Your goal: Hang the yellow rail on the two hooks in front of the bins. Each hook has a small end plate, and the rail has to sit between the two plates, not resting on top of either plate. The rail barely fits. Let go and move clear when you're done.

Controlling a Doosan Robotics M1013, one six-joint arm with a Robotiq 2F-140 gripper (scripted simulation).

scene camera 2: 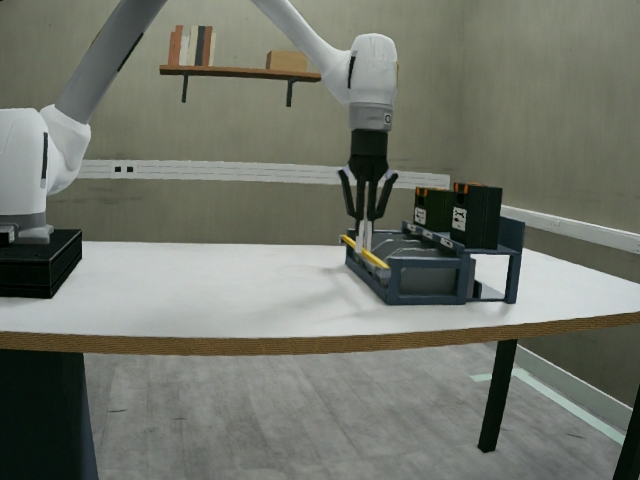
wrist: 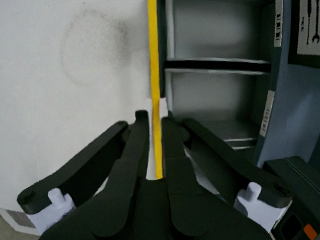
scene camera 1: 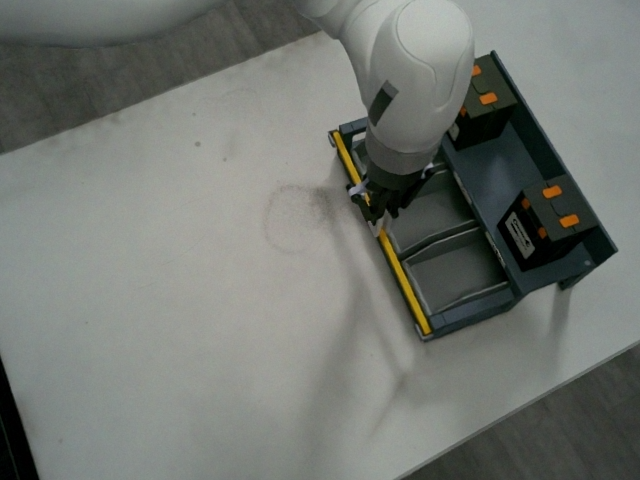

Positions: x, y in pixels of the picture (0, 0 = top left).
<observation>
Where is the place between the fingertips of my gripper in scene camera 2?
At 362, 251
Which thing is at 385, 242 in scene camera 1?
A yellow rail.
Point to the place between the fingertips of my gripper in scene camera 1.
At 378, 227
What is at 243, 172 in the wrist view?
My gripper.
</observation>
